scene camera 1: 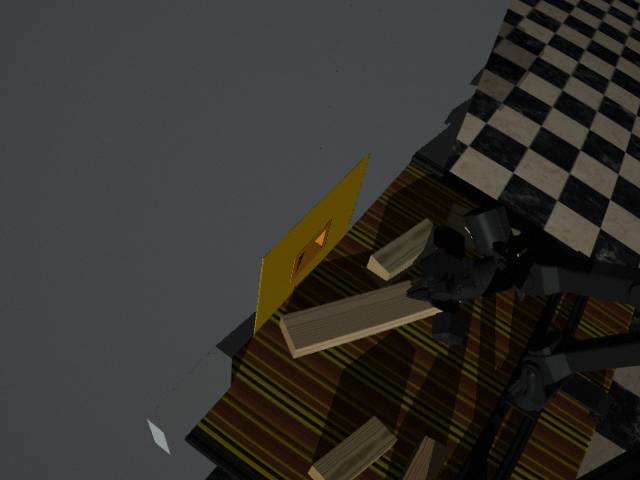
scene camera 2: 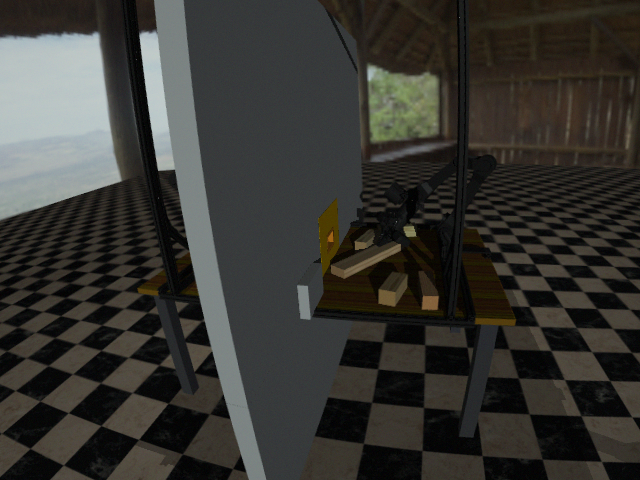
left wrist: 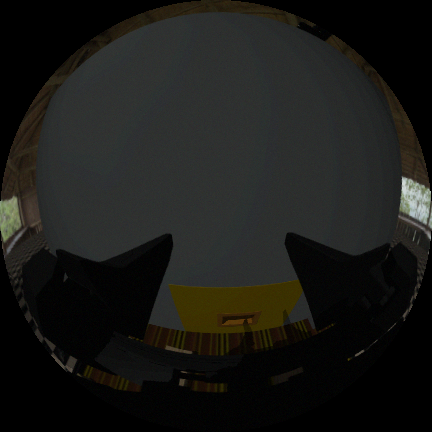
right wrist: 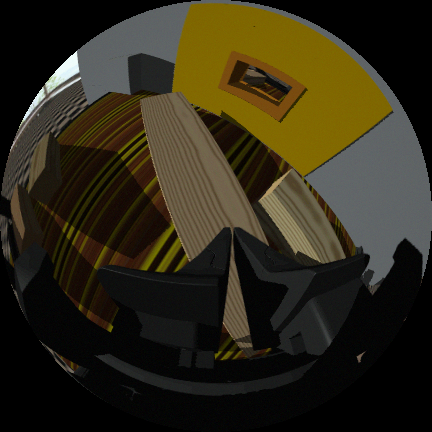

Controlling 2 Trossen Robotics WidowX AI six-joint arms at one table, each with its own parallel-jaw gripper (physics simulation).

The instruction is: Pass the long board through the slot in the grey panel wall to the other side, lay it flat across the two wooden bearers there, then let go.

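Places are measured from the left arm's base along level axes (x ahead, y left, z up), in millimetres.
Where they show: left gripper, fingertip midpoint: (left wrist: 230, 239); right gripper, fingertip midpoint: (scene camera 1: 407, 294) (scene camera 2: 377, 246) (right wrist: 230, 232); right arm's base, origin of the base link: (scene camera 1: 526, 396).
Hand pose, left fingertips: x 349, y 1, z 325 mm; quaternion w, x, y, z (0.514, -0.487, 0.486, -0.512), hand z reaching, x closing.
Note:
After its pixels a point has its place.
The long pale board (scene camera 1: 351, 320) @[x 597, y -68, z 13 mm] (scene camera 2: 364, 259) @[x 611, y -76, z 13 mm] (right wrist: 192, 170) @[x 617, y -23, z 13 mm] lies slantwise on the striped side of the table, its far end near the foot of the grey wall (scene camera 1: 155, 155) @[x 483, y -344, z 496 mm] (scene camera 2: 273, 155) @[x 482, y -486, z 428 mm] (left wrist: 215, 150) @[x 433, y 13, z 400 mm]. The slot's orange frame (left wrist: 220, 321) @[x 431, y 5, z 60 mm] (right wrist: 226, 72) @[x 484, y -79, z 62 mm] sits in a yellow plate (scene camera 1: 279, 273) @[x 483, y -122, z 98 mm] (left wrist: 200, 305) @[x 432, y 46, z 129 mm] (right wrist: 350, 105) @[x 484, y 65, z 128 mm] on the wall. My right gripper (scene camera 1: 410, 293) @[x 646, y 28, z 24 mm] (right wrist: 230, 232) @[x 646, y 28, z 24 mm] is shut, fingertips together over the board's top, with board wood on both sides of them and nothing pinched. My left gripper (left wrist: 230, 239) @[x 349, y 1, z 325 mm] is open and empty, facing the wall. I cannot make out the bearers surely.
A wooden block (scene camera 1: 400, 250) @[x 591, y 95, z 31 mm] (scene camera 2: 364, 240) @[x 592, y 62, z 31 mm] (right wrist: 305, 220) @[x 600, y 83, z 31 mm] lies beside the board, toward the back. Two more blocks (scene camera 1: 354, 449) @[x 721, y -256, z 28 mm] (scene camera 1: 426, 459) @[x 817, y -206, z 25 mm] lie near the table's front edge in scene camera 2. A grey block (scene camera 2: 310, 291) @[x 512, y -396, z 54 mm] juts from the wall.

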